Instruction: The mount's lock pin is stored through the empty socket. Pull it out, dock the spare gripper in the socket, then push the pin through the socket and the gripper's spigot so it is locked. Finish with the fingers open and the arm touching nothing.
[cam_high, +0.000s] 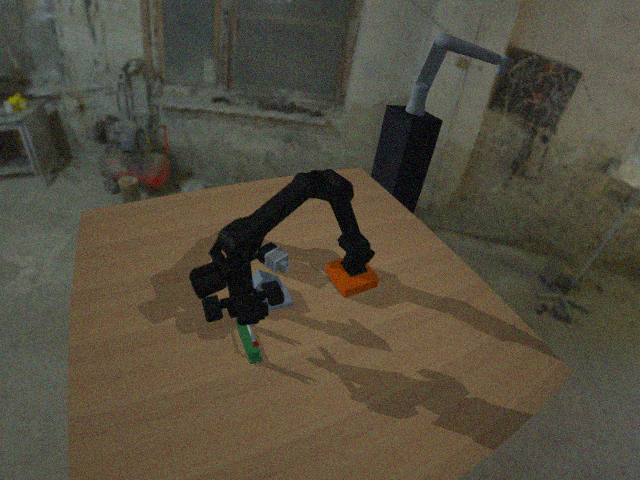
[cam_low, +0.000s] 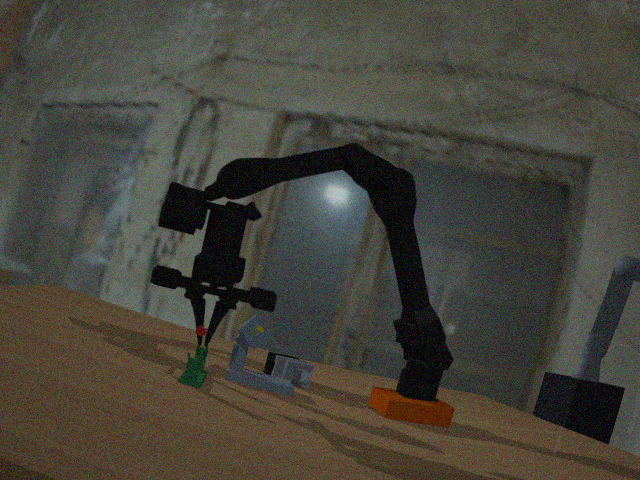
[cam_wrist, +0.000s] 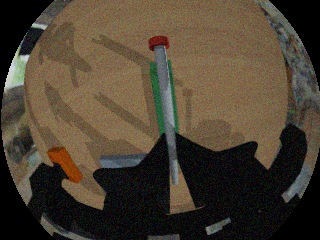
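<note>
Right now my gripper tip is 30 mm above the green holder and 20 mm to the right of it. From my gripper tip the other things lie so: spare gripper (230 mm to the right, 170 mm behind, 30 mm below); socket (90 mm to the right, 90 mm behind).
</note>
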